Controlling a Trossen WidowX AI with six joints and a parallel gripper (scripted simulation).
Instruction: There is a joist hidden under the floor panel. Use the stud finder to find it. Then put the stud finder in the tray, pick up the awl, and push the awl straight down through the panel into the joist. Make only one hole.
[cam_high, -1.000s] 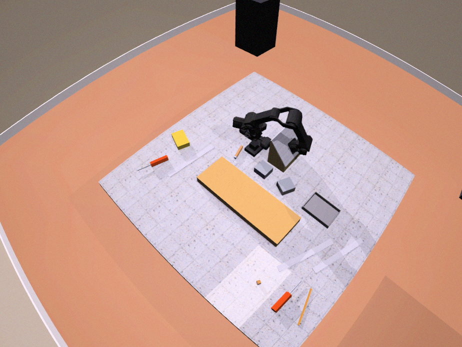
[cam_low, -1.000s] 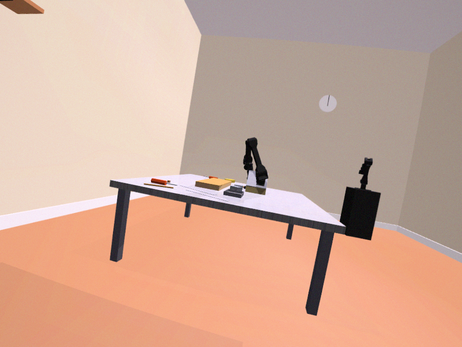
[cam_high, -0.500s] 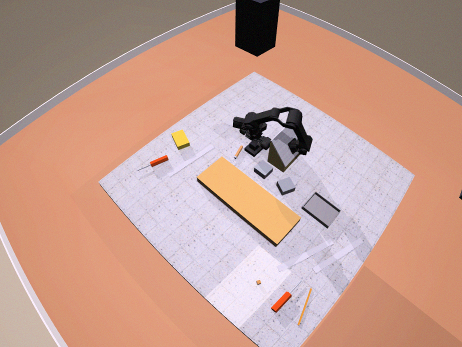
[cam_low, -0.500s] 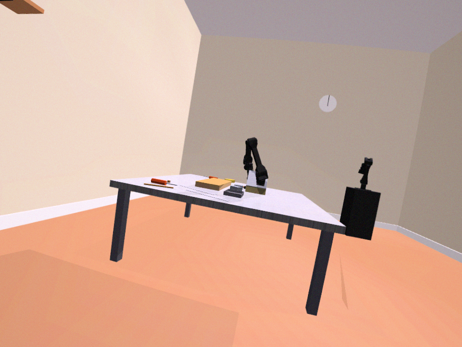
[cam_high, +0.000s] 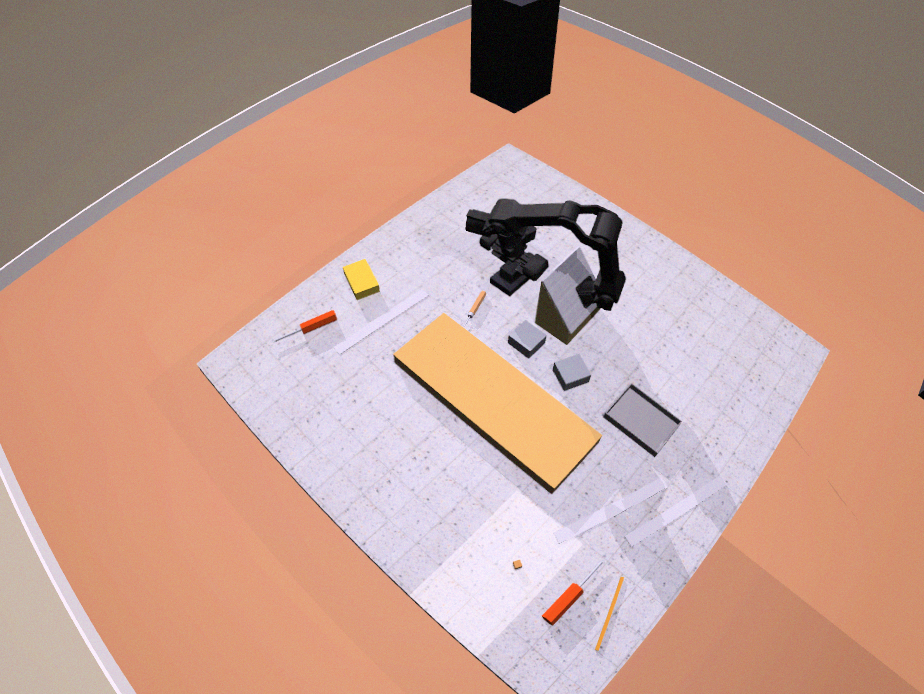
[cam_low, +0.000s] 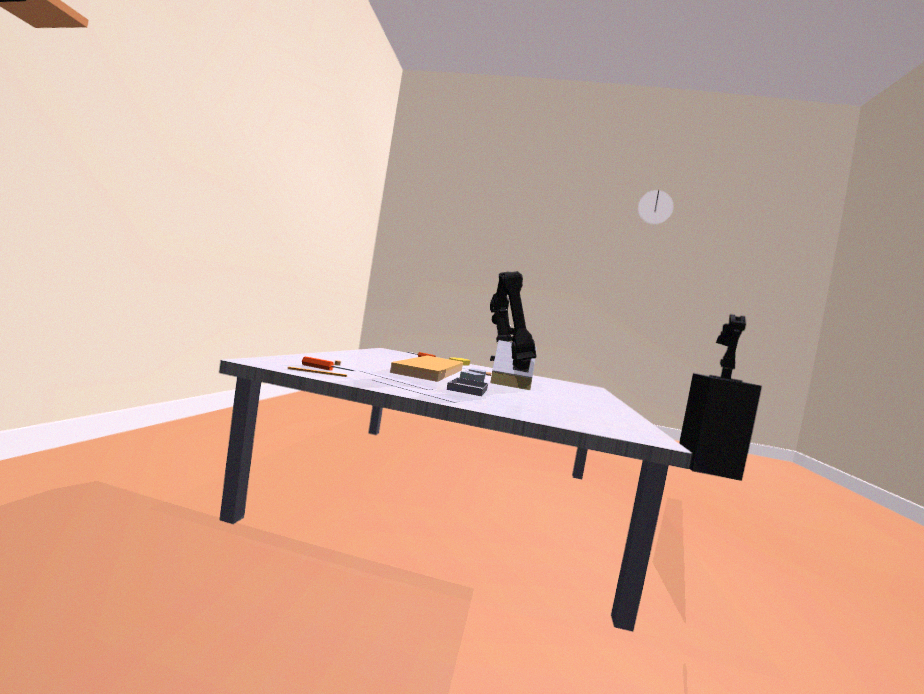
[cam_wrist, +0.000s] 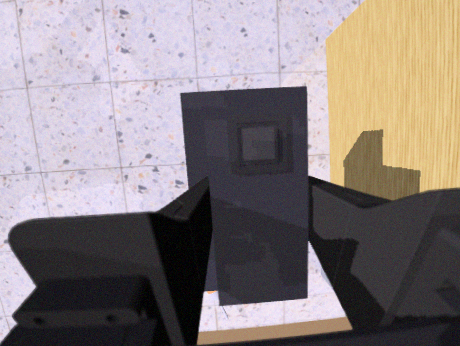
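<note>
The awl is 130 mm ahead of my gripper tip, 40 mm to the right of it and 90 mm below it. Round my gripper tip: stud finder (10 mm behind, 20 mm above); then grey tray (90 mm ahead, 500 mm to the left, 90 mm below); then yellow block (270 mm ahead, 340 mm to the right, 90 mm below).
</note>
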